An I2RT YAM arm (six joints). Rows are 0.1 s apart.
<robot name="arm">
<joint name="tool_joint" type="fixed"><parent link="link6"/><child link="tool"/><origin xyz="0 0 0" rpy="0 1.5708 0"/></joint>
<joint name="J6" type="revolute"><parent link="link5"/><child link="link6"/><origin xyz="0.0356 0 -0.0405"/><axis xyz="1 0 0"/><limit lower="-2.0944" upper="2.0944"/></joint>
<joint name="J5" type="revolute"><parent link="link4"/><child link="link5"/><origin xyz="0.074 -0.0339 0.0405"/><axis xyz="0 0 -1"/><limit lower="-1.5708" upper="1.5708"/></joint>
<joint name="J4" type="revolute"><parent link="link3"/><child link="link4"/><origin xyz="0.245 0.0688 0.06"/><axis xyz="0 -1 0"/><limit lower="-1.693" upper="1.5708"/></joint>
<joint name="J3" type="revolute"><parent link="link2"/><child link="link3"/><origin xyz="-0.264 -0.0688 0"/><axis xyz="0 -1 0"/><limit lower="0" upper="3.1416"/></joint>
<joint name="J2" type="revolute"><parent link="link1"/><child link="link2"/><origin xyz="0.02 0.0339 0.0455"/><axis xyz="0 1 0"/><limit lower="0" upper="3.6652"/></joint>
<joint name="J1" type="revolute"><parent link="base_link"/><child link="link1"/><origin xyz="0 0 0.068"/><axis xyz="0 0 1"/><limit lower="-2.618" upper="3.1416"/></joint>
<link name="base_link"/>
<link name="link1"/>
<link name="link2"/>
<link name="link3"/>
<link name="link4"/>
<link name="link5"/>
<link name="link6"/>
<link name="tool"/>
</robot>
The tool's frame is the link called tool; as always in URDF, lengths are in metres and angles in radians.
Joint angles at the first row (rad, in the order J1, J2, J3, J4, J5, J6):
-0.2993 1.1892 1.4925 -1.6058 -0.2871 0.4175
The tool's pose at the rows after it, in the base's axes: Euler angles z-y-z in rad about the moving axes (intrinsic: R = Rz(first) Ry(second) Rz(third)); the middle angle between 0 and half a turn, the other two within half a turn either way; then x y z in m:
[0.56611 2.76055 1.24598 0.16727 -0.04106 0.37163]
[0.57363 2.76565 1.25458 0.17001 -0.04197 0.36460]
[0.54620 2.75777 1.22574 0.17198 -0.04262 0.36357]
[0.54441 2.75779 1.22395 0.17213 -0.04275 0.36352]
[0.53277 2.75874 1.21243 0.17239 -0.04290 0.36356]
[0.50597 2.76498 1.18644 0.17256 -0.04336 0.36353]
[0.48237 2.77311 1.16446 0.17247 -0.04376 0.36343]
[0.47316 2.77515 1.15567 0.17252 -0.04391 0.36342]
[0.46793 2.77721 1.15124 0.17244 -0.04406 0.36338]
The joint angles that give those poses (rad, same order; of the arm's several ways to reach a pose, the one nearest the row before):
-0.2993 1.1893 1.4349 -1.5623 -0.2871 0.4175
-0.2992 1.1892 1.4044 -1.5376 -0.2852 0.4175
-0.2993 1.1892 1.3983 -1.5181 -0.2840 0.4179
-0.2996 1.1896 1.3983 -1.5173 -0.2836 0.4175
-0.2993 1.1896 1.3983 -1.5146 -0.2798 0.4179
-0.2993 1.1896 1.3983 -1.5120 -0.2684 0.4175
-0.2993 1.1896 1.3983 -1.5120 -0.2565 0.4175
-0.2993 1.1896 1.3983 -1.5112 -0.2527 0.4175
-0.2997 1.1896 1.3983 -1.5116 -0.2501 0.4175

